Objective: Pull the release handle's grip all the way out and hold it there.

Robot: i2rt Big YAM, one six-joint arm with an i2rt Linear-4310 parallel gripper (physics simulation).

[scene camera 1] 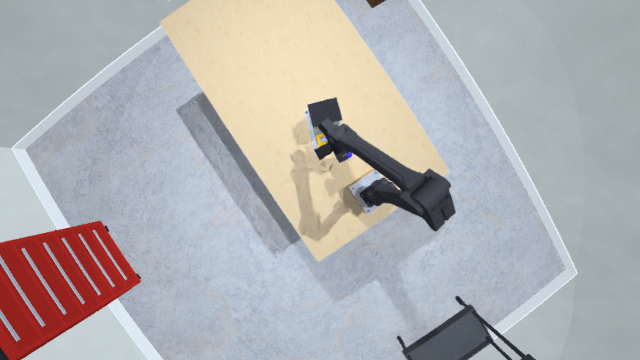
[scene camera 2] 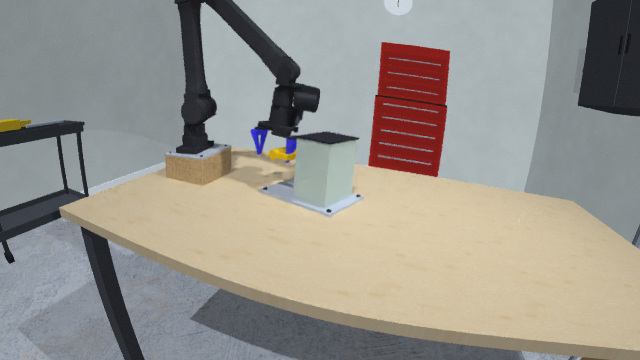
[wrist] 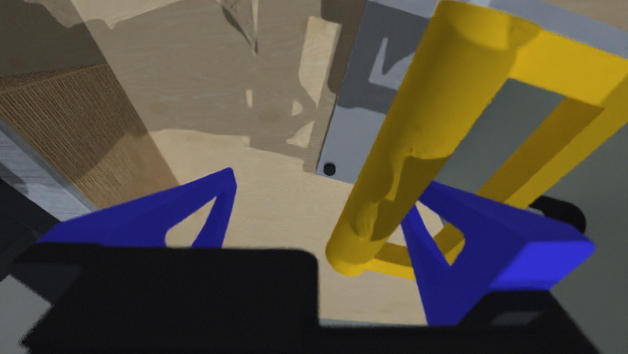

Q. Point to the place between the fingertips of my gripper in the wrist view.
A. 314, 177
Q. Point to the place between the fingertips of my gripper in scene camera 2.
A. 272, 158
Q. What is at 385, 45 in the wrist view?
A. A grey base plate.
